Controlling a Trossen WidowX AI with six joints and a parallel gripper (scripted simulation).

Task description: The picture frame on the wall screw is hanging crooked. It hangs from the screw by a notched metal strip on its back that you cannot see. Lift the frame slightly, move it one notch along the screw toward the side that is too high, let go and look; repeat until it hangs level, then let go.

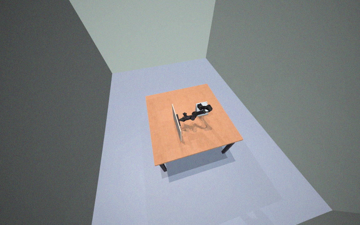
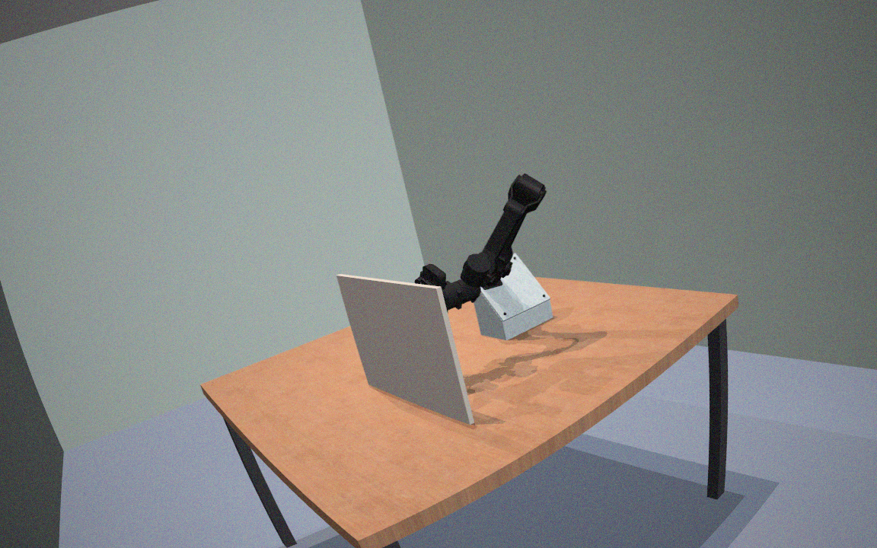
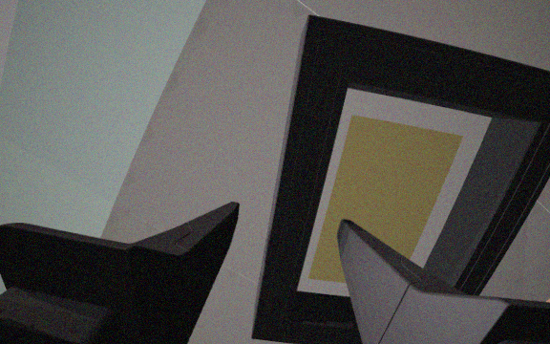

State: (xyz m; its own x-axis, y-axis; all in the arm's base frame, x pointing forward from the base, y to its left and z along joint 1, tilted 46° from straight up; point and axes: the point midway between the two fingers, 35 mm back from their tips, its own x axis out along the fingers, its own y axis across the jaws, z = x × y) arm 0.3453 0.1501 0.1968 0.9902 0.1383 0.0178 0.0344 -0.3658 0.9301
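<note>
Now: gripper tip 50 mm above the picture frame, 20 mm to the left of it and 20 mm short of it. Also, from my gripper tip: wall panel (60 mm below, 20 mm ahead, 10 mm to the right).
</note>
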